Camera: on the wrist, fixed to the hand. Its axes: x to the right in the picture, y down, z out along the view.
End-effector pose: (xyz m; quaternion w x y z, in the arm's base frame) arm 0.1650 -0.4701 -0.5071 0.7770 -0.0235 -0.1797 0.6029
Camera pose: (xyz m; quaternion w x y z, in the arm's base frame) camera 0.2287 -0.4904 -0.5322 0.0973 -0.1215 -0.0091 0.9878
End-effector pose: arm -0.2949 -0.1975 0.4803 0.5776 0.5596 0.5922 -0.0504
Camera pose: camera -0.3652 -0.1985 0.4680 0.3465 0.8598 0.0223 0.3744
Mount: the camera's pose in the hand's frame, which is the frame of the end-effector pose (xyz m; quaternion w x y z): -0.0122 -0.0583 -0.0394 0.6756 0.0799 0.0605 0.7304
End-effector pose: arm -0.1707 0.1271 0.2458 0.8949 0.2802 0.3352 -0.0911
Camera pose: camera -0.2220 0.1008 0.2037 0.6285 0.5112 0.0687 0.5823
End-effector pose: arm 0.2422 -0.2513 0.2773 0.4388 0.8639 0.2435 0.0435
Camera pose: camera 0.1978 -0.1989 0.2576 0.1809 0.7939 -0.4365 0.3827
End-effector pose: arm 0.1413 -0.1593 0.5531 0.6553 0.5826 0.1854 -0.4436
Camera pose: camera 0.0990 -0.1141 0.5175 0.7090 0.6082 -0.2961 0.1994
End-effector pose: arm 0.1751 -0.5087 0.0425 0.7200 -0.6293 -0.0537 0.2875
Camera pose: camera 0.2025 -0.5515 0.0926 0.3300 -0.4243 0.4899 0.6864
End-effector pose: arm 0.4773 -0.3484 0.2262 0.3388 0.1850 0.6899 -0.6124
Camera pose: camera 0.4373 -0.3188 0.2774 0.6197 0.6930 0.3025 -0.2102
